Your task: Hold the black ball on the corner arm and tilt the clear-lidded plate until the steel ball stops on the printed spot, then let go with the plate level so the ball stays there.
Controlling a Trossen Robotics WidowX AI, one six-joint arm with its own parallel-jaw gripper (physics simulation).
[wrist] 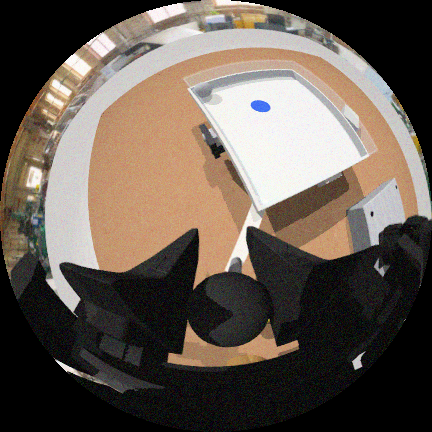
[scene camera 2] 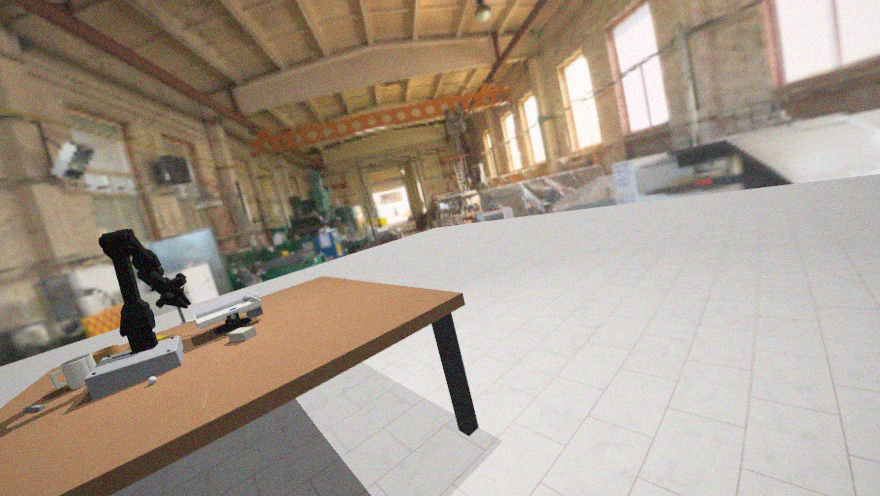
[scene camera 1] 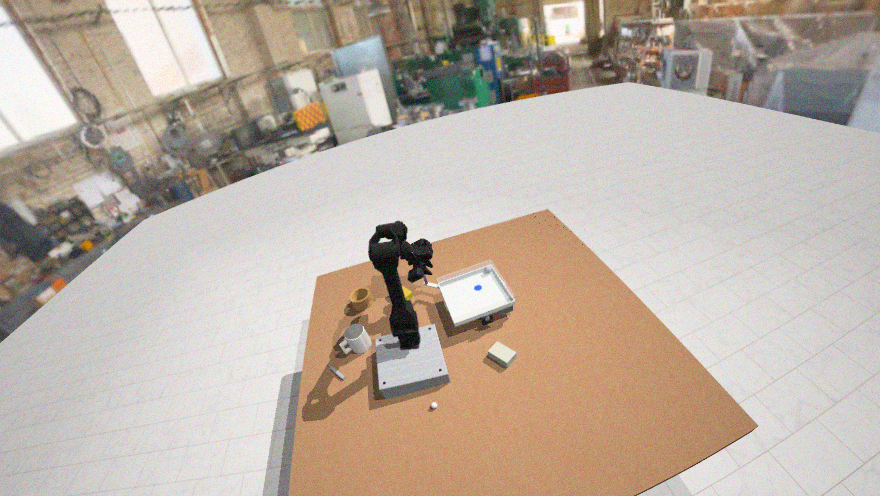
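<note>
The white plate with grey walls and a clear lid stands on a small black stand on the brown table. The blue printed spot lies toward its far side. In the wrist view the steel ball rests in the plate's far left corner, well away from the spot. A white corner arm runs from the plate's near corner to the black ball. My gripper is shut on the black ball.
The grey arm base is beside the plate. On the table are a tan cup, a white mug, a beige block, a small white ball and a grey stick.
</note>
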